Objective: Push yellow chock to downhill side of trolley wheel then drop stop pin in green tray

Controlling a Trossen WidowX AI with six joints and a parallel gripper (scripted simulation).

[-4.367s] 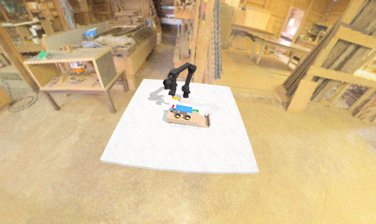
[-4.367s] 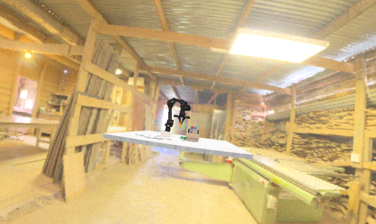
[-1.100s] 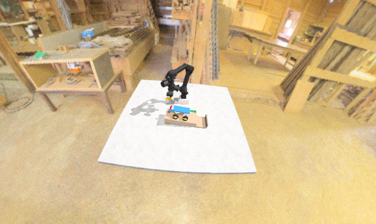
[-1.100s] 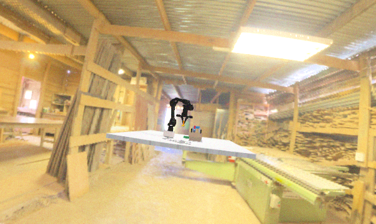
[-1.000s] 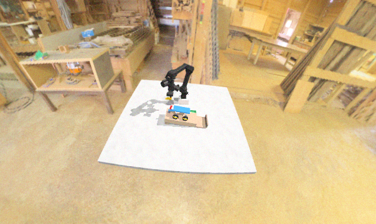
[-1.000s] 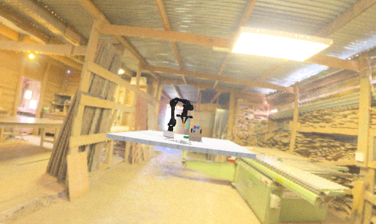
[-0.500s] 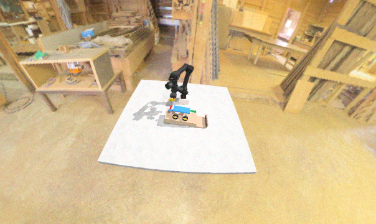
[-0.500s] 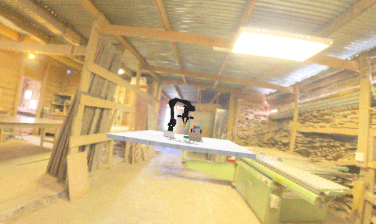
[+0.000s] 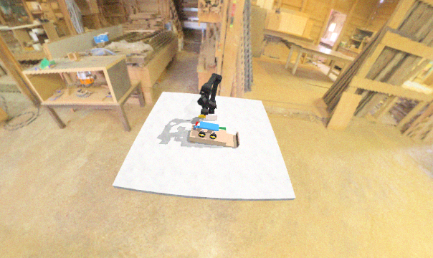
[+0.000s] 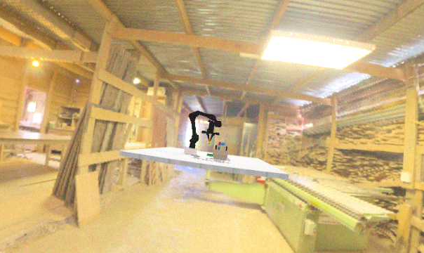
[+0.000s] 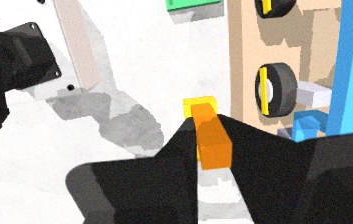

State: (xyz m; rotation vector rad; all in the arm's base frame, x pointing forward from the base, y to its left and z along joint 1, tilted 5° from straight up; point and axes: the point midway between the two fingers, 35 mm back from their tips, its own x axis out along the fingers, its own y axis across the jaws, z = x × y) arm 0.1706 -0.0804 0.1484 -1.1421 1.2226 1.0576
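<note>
My gripper tip is now 10 cm short of the red-headed stop pin, 8 cm to the left of it and 3 cm above it. Round my gripper tip: ramp (14 cm ahead, 3 cm to the left, 12 cm below); yellow chock (2 cm to the right, 1 cm below); blue trolley (14 cm ahead, 2 cm to the left, 5 cm below).
</note>
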